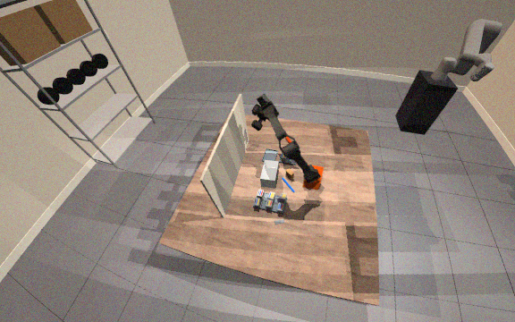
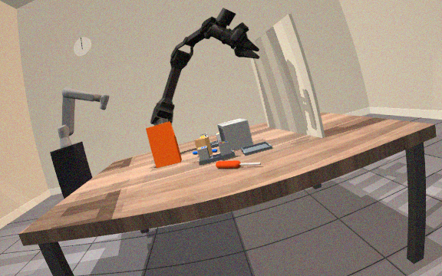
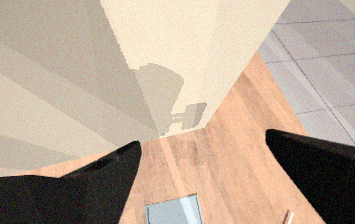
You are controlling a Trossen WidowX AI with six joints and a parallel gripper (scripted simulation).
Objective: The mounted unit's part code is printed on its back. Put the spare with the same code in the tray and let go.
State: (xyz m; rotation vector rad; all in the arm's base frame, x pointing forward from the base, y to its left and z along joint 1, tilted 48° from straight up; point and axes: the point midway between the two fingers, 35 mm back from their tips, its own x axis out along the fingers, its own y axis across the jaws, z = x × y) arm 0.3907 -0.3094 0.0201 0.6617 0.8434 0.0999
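Right now the grey spare is 190 mm behind my gripper tip, 370 mm to the left of it and 290 mm below it. Also, from my gripper tip: grey mounted unit: 140 mm behind, 220 mm to the left, 280 mm below; then white panel: 110 mm ahead, 220 mm to the left, 110 mm below; then grey tray: 100 mm behind, 10 mm to the left, 330 mm below.
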